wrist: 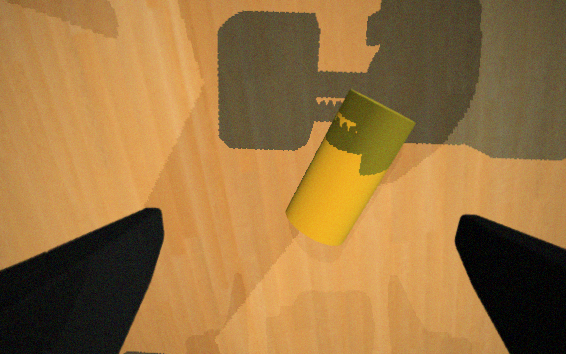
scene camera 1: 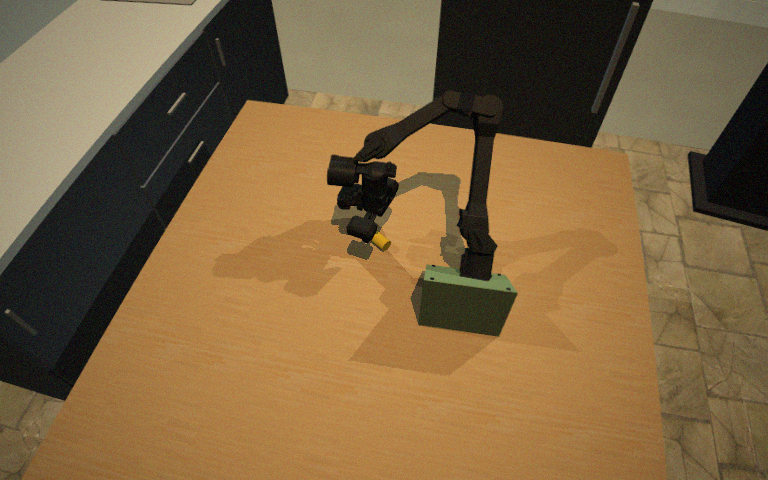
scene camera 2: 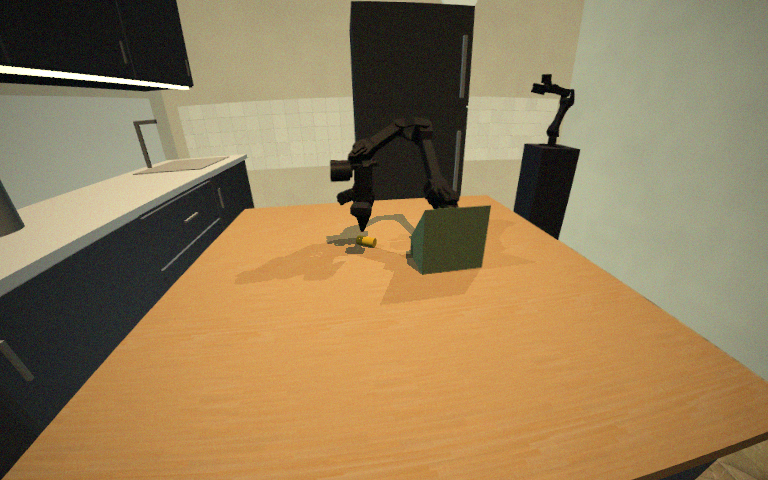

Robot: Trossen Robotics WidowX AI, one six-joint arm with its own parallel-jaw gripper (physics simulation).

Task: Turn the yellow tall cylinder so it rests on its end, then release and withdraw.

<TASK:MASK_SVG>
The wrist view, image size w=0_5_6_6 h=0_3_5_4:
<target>my gripper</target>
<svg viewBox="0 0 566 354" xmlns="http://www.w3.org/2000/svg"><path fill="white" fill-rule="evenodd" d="M462 215L459 219L455 235L456 249L479 300L509 354L566 354L566 249L479 215ZM161 209L144 208L52 248L48 252L43 252L0 270L0 354L119 354L151 283L164 241Z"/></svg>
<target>yellow tall cylinder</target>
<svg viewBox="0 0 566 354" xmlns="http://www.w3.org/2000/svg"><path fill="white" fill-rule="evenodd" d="M352 89L349 89L285 211L288 220L300 232L317 242L330 246L343 244L416 124L403 115Z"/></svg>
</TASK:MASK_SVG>
